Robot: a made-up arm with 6 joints. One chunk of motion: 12 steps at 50 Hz.
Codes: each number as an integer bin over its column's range. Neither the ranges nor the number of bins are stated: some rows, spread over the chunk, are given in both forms.
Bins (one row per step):
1: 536 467 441 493 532 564
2: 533 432 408 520 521 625
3: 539 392 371 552 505 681
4: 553 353 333 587 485 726
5: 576 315 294 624 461 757
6: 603 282 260 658 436 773
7: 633 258 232 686 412 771
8: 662 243 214 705 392 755
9: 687 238 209 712 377 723
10: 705 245 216 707 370 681
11: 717 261 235 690 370 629
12: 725 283 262 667 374 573
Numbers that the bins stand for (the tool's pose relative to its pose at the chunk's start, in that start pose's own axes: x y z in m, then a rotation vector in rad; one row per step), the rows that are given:
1: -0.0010 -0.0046 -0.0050 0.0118 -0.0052 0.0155
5: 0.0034 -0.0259 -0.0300 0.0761 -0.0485 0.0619
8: 0.0129 -0.0359 -0.0436 0.1158 -0.0906 0.0614
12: 0.0198 -0.0303 -0.0354 0.0972 -0.1016 0.0177
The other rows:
2: -0.0013 -0.0095 -0.0106 0.0251 -0.0119 0.0302
3: -0.0007 -0.0151 -0.0169 0.0408 -0.0216 0.0436
4: 0.0009 -0.0205 -0.0233 0.0579 -0.0339 0.0544
6: 0.0064 -0.0305 -0.0358 0.0927 -0.0638 0.0657
7: 0.0097 -0.0338 -0.0405 0.1065 -0.0784 0.0652
9: 0.0156 -0.0366 -0.0444 0.1192 -0.0998 0.0537
10: 0.0176 -0.0357 -0.0432 0.1168 -0.1041 0.0436
11: 0.0189 -0.0334 -0.0400 0.1084 -0.1041 0.0311

